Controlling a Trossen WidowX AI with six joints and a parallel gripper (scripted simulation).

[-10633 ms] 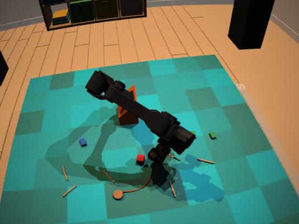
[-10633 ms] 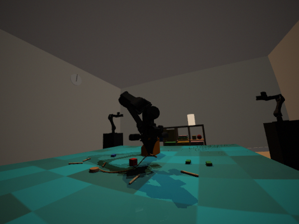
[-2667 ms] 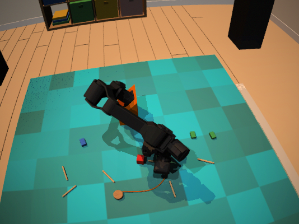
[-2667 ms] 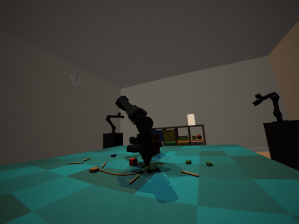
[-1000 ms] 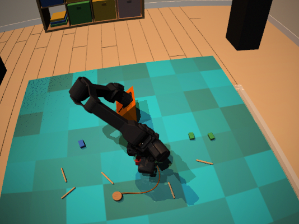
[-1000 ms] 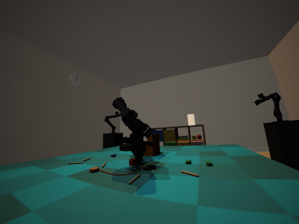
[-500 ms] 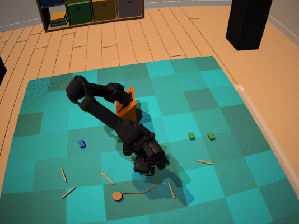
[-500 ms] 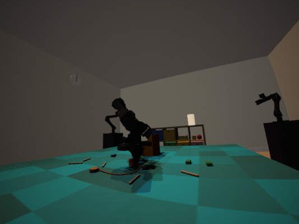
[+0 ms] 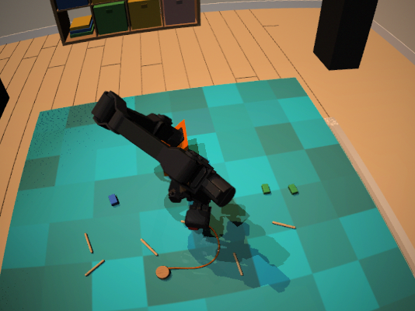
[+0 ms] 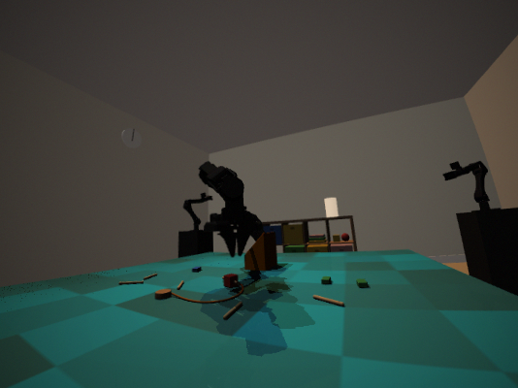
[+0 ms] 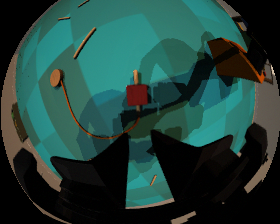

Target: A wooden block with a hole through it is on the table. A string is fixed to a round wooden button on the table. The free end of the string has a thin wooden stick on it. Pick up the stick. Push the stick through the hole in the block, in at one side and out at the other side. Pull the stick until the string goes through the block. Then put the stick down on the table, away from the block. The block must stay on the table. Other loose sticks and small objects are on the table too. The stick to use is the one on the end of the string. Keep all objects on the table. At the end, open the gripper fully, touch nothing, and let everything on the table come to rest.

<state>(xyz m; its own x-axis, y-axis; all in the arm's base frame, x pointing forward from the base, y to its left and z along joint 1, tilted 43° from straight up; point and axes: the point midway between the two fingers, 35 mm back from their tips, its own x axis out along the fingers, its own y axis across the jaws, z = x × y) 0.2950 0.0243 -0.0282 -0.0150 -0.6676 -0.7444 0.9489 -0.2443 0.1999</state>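
The red cube is 10 mm behind my gripper tip, 30 mm to the right of it and 70 mm below it. Round my gripper tip: blue cube 160 mm behind, 290 mm to the right, 80 mm below; then round wooden button 130 mm ahead, 150 mm to the right, 80 mm below; then green cube 80 mm behind, 330 mm to the left, 80 mm below.
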